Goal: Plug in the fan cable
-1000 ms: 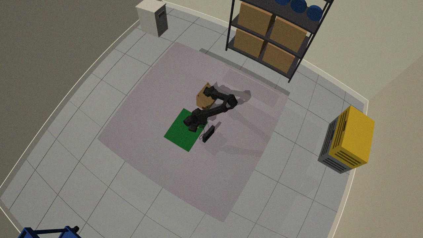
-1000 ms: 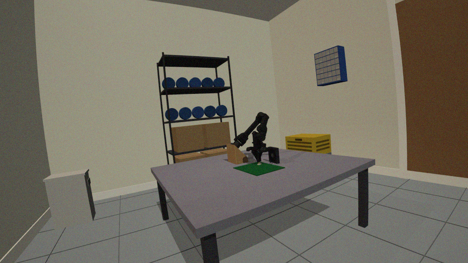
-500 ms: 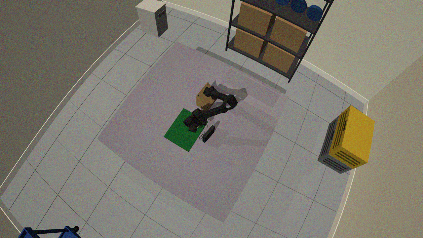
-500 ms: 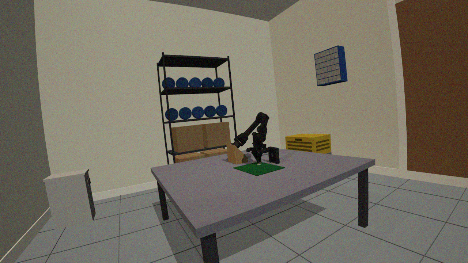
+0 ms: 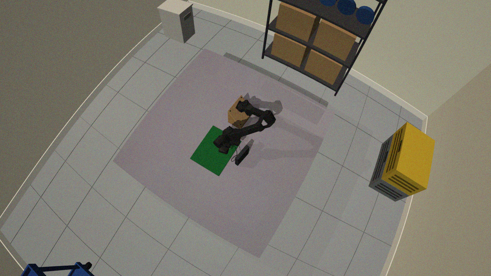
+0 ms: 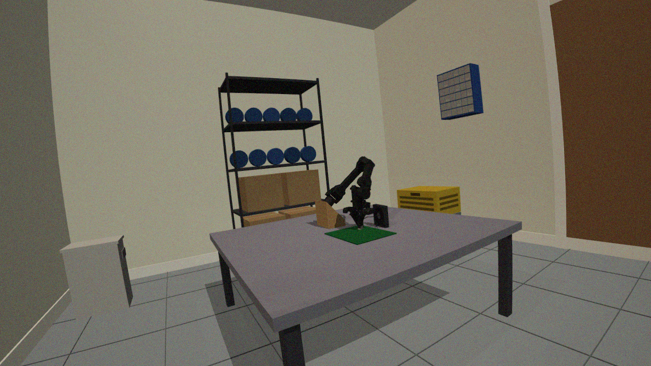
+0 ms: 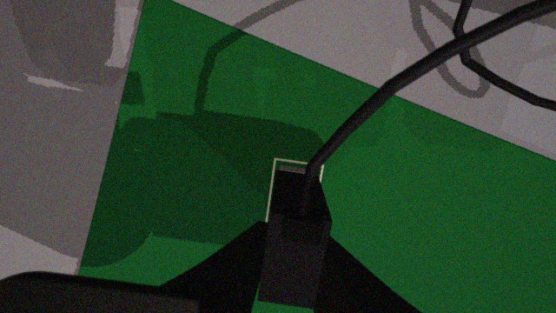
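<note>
Right now my gripper tip is 20 mm above the pale fan header and 10 mm to the right of it. From my gripper tip the other things lie so: black cable: 30 mm to the left, 20 mm above; then black fan: 120 mm to the left, 40 mm above, 30 mm ahead; then green board: 60 mm to the right, 60 mm ahead, 40 mm below.
</note>
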